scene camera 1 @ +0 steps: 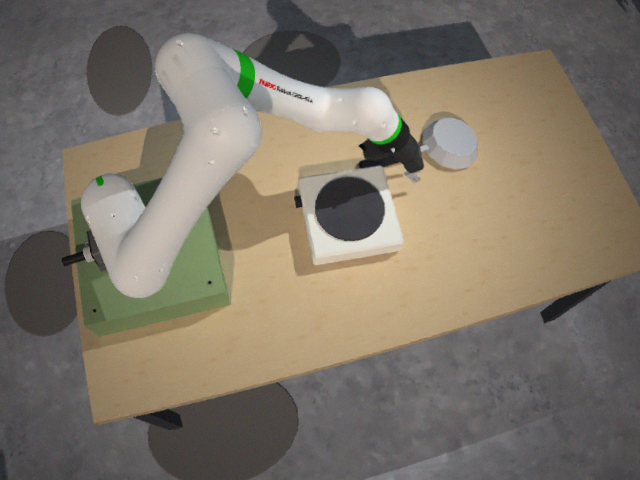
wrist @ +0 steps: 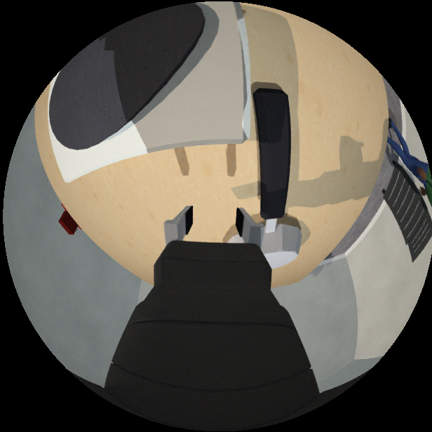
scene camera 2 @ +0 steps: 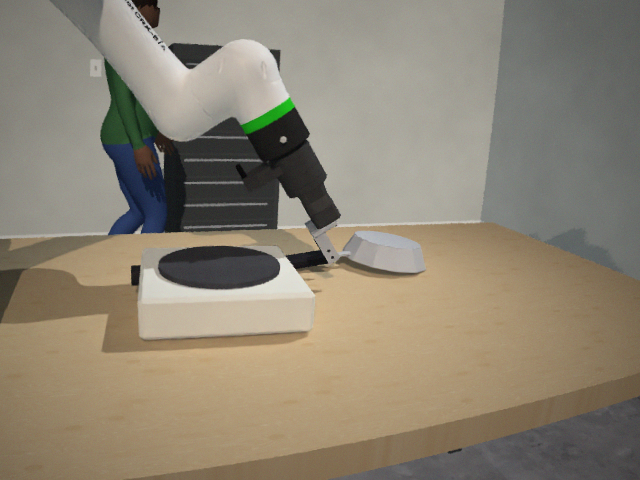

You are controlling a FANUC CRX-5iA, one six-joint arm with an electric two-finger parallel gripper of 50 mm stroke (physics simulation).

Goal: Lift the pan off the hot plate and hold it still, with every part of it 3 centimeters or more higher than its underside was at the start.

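Frame: origin at the arm's base, x ahead, y left, z up, level; centimetres.
Seen in the pictures: gripper, fingertip midpoint: [scene camera 1: 414, 171] [scene camera 2: 330, 255].
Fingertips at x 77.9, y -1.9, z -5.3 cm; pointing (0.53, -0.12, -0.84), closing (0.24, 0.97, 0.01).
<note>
Offsets run from my fingertips to a thing's top centre. Level surfaces: height alone.
The grey pan {dz +0.8, dx +6.0, dy +7.7 cm} [scene camera 1: 452, 143] [scene camera 2: 383, 253] [wrist: 286, 239] lies upside down on the table, beside the hot plate {dz +2.1, dx -22.6, dy -5.5 cm} [scene camera 1: 356, 249] [scene camera 2: 222, 316] [wrist: 200, 122], whose dark round top is bare. The pan's black handle {dz -1.6, dx -4.2, dy +8.0 cm} [scene camera 1: 379, 163] [scene camera 2: 307, 259] [wrist: 273, 155] points back past the hot plate's corner. My gripper [scene camera 1: 413, 177] [scene camera 2: 330, 257] [wrist: 214, 215] is open and empty, low over the table. In the wrist view the handle lies to the right of both fingers, outside the gap, and the right finger hides part of the pan. The gripper body hides part of the handle in scene camera 1.
The wooden table {dz -5.2 cm} [scene camera 1: 465, 268] [scene camera 2: 413, 351] [wrist: 330, 90] carries everything. The green robot base [scene camera 1: 191, 268] stands at its left end. A black knob {dz -0.1, dx -33.6, dy +2.2 cm} [scene camera 1: 298, 201] [scene camera 2: 135, 275] sticks out of the hot plate's side. A person [scene camera 2: 129, 124] and a dark cabinet [scene camera 2: 222, 196] stand behind the table.
</note>
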